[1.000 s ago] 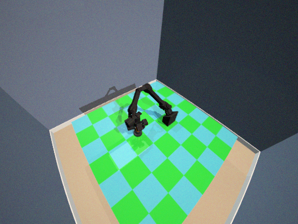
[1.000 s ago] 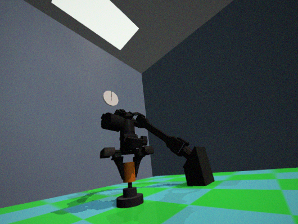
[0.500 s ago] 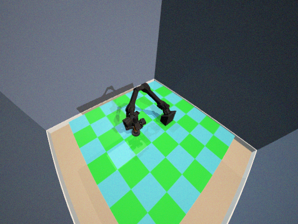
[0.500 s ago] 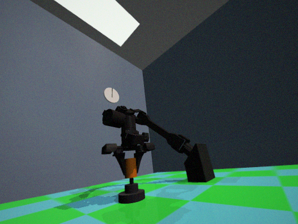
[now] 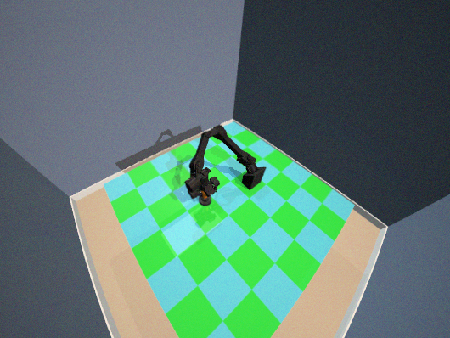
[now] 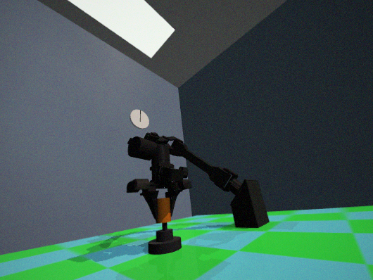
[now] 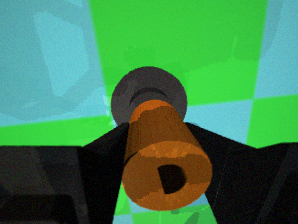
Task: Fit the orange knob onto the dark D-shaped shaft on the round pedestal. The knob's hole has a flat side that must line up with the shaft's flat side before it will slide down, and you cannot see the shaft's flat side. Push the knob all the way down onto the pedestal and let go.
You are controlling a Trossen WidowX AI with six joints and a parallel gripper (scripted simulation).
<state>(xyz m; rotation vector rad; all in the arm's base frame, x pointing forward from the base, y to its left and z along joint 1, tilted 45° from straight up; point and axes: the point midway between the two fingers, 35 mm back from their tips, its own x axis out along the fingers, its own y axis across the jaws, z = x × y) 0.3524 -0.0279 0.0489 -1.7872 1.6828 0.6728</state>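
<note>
Right now my gripper tip is 2 cm below the orange knob. From my gripper tip the other things lie so: pedestal 4 cm below.
</note>
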